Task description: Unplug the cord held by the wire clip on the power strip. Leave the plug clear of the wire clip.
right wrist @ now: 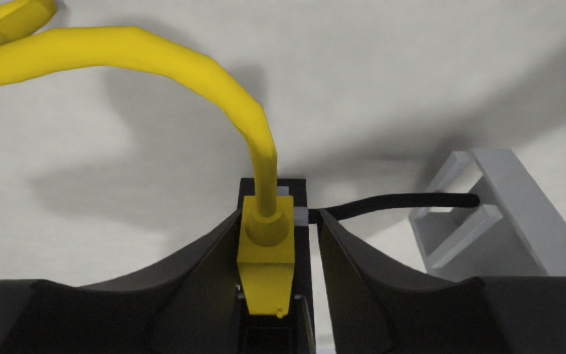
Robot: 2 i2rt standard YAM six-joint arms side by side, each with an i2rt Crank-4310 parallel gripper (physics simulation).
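Places are measured from the left arm's base along level axes (x ahead, y left, z up), in centimetres.
Pixels of known places: right gripper, fingertip midpoint: [280,213].
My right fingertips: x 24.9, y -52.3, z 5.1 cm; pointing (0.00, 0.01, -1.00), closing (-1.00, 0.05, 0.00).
Ahead of a thing's pixels: the offset from my right fingertips to its middle. "*": to the spot under its first point. Level surfaces: height alone.
A yellow plug @(dx +0.9, dy +2.7, dz +1.7 cm) [266,250] with a thick yellow cord @(* dx +1.2, dy -9.1, dz +1.8 cm) [200,70] stands at the black power strip @(* dx -1.1, dy +6.6, dz -0.9 cm) [302,250] in the lower middle of the right wrist view. My right gripper [280,213] is open around the plug. Its left finger is against or very near the plug's left side, and a gap shows between the plug and its right finger. Part of the thin wire clip @(* dx -1.0, dy +5.1, dz +3.5 cm) [303,310] shows low beside the plug's right side, with a small bit at its left. The fingers hide much of the strip, and the plug hides its socket. The left gripper does not show.
A black cord @(* dx -7.7, dy +5.0, dz -3.9 cm) [390,201] runs right from the strip's far end to a grey slotted holder @(* dx -13.2, dy +1.7, dz -1.5 cm) [510,200]. The yellow cord curves away to the upper left, where another stretch of it shows. Shadows fall on the pale table top @(dz -7.7 cm) [350,75].
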